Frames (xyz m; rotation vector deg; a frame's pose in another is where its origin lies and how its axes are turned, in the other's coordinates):
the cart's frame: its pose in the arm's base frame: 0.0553 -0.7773 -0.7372 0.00 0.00 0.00
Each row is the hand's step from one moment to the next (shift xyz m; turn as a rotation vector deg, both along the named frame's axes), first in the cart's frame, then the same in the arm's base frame.
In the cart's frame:
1: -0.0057 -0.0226 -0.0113 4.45 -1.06 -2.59
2: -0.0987 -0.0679 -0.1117 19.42 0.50 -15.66
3: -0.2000 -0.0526 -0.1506 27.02 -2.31 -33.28
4: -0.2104 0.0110 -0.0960 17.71 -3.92 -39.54
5: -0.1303 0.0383 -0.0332 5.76 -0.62 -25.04
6: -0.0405 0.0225 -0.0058 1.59 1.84 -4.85
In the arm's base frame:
1: -0.0057 -0.0226 -0.0113 4.45 -1.06 -2.59
2: -0.0987 -0.0679 -0.1117 19.42 0.50 -15.66
3: -0.2000 -0.0526 -0.1506 27.02 -2.31 -33.28
4: -0.2104 0.0110 -0.0960 17.71 -3.92 -39.54
5: -0.1303 0.0383 -0.0332 5.76 -0.62 -25.04
6: -0.0405 0.0225 -0.0058 1.59 1.84 -4.85

